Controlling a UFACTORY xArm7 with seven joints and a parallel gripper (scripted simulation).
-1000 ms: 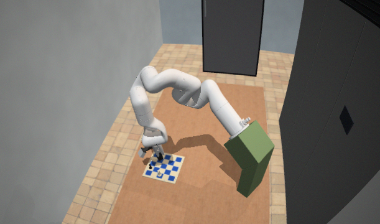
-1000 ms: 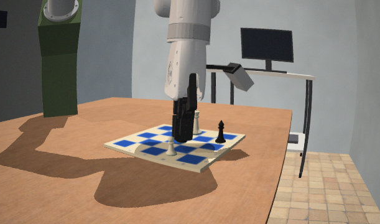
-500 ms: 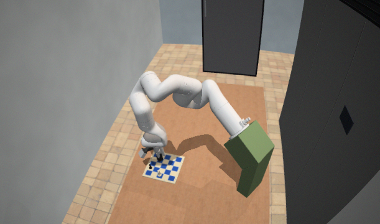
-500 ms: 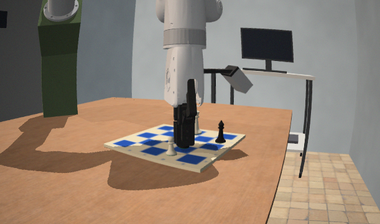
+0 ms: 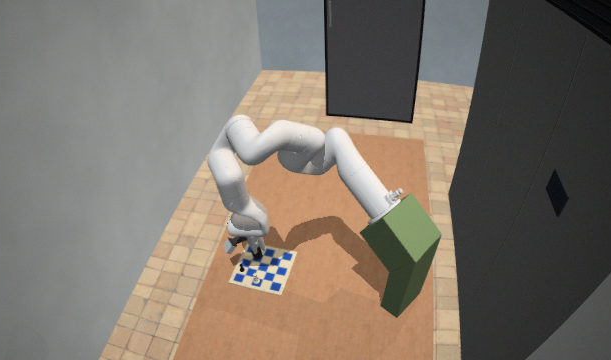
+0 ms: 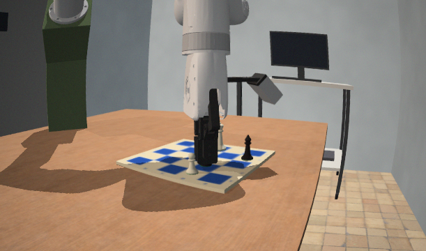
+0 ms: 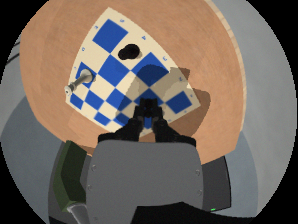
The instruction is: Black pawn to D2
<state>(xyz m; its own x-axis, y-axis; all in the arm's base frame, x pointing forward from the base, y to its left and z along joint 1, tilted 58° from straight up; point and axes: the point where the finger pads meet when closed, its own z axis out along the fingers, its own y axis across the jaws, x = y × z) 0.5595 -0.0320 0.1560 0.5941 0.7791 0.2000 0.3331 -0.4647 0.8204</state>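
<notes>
Right now the black pawn is 10 mm below my hand. Also, from my hand: white pawn 30 mm to the right, 20 mm below, 10 mm behind; then chessboard 50 mm to the left, 30 mm below, 30 mm behind; then black bishop 60 mm to the left, 60 mm ahead, 10 mm below.
</notes>
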